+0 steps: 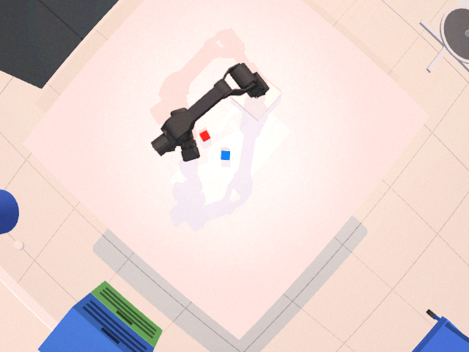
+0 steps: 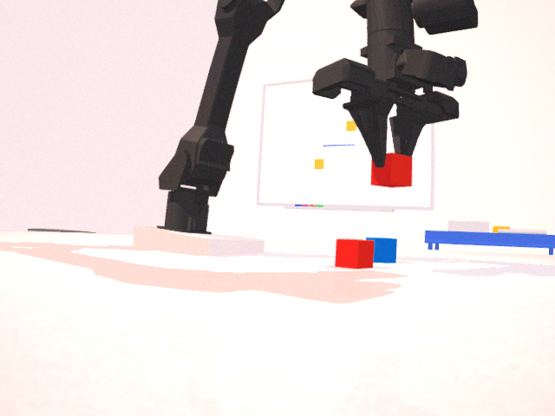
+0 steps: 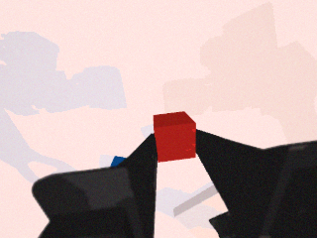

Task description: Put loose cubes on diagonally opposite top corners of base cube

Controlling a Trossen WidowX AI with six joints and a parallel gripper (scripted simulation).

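Right now the blue cube is 6 cm behind my gripper tip, 14 cm to the left of it and 10 cm below it.
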